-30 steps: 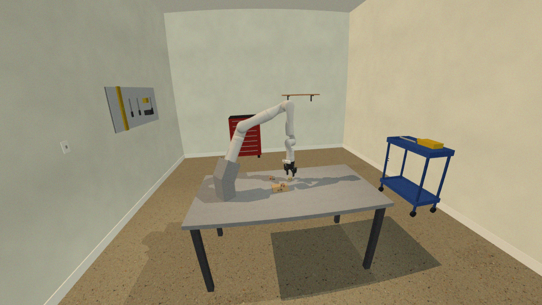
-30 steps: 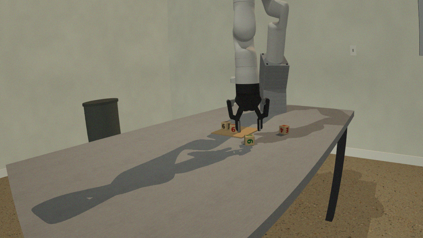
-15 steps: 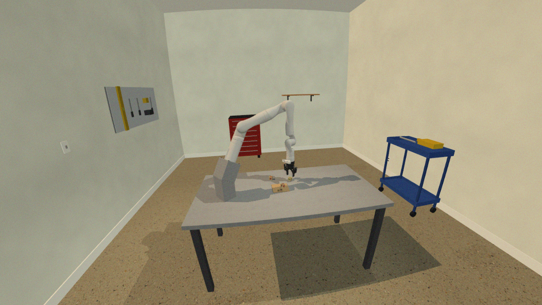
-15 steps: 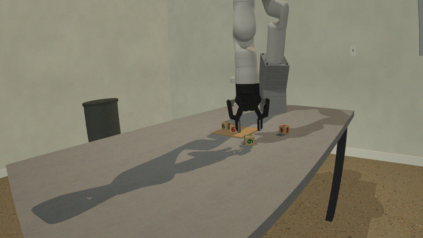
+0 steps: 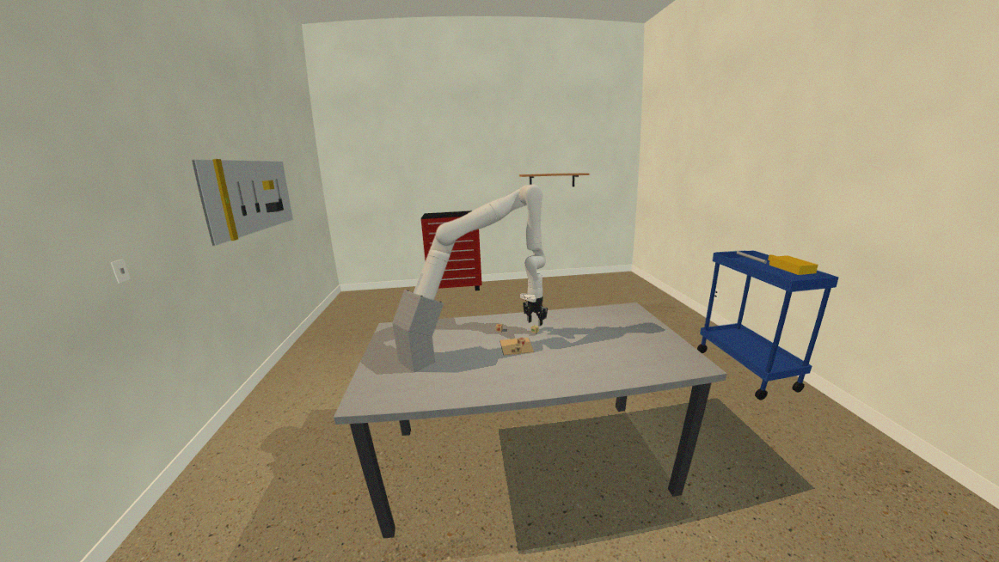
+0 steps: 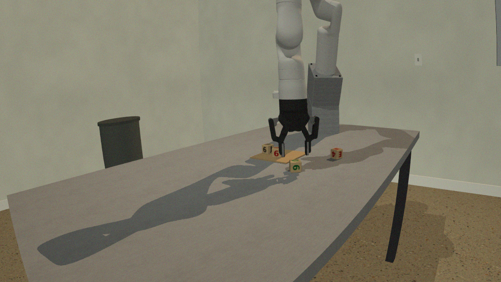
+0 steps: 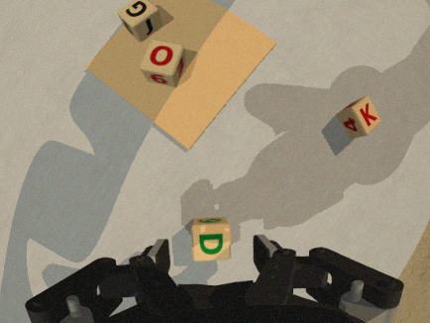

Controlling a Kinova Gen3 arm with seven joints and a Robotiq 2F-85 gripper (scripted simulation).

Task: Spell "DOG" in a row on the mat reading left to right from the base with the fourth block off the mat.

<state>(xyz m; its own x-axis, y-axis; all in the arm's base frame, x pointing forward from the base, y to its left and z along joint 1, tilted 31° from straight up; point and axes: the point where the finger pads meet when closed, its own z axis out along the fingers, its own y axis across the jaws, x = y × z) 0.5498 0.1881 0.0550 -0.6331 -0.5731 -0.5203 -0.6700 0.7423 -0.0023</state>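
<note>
The D block is 4 cm below my hand. Also, from my hand: O block: 8 cm behind, 13 cm to the right, 4 cm below; tan mat: 10 cm behind, 14 cm to the right, 6 cm below; G block: 10 cm behind, 19 cm to the right, 4 cm below.
</note>
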